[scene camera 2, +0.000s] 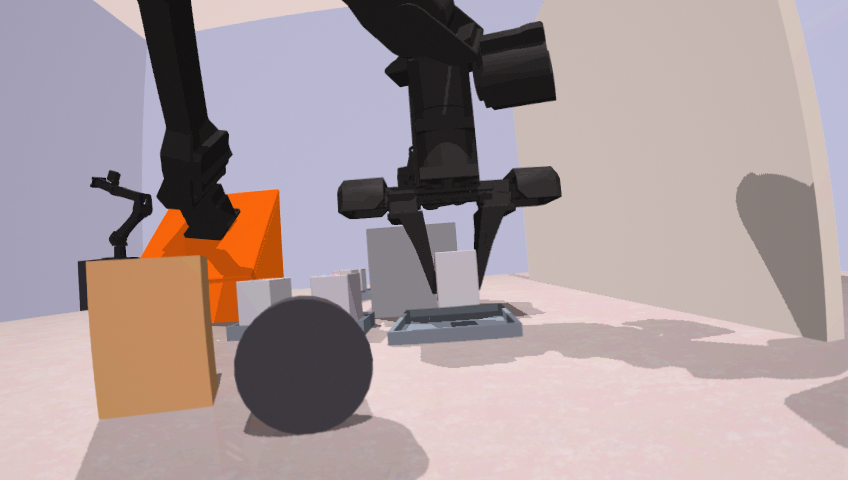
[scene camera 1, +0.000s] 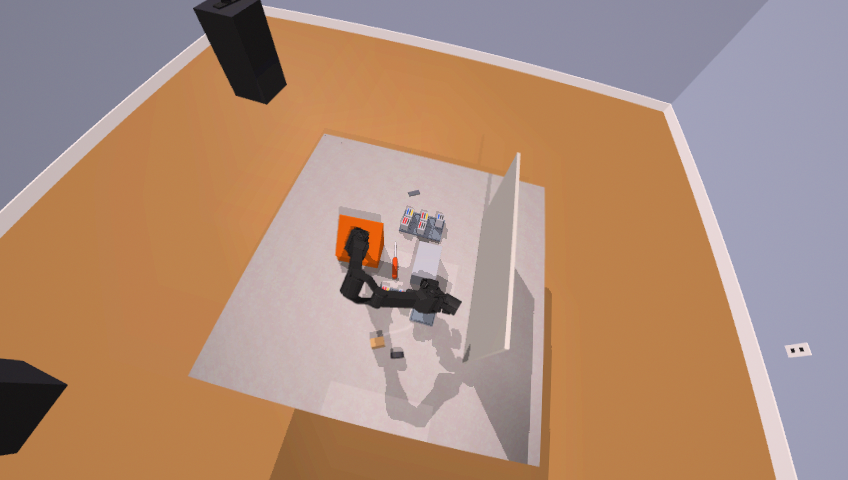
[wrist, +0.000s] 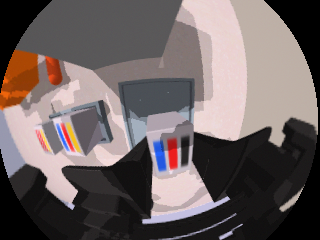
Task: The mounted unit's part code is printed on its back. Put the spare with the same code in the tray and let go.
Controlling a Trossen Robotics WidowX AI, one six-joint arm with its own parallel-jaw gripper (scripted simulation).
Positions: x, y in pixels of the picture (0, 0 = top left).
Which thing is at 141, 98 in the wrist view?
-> A blue-grey tray.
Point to a grey spare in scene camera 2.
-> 457, 282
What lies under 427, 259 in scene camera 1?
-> A grey mounted unit.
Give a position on a tall beige panel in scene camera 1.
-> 489, 327
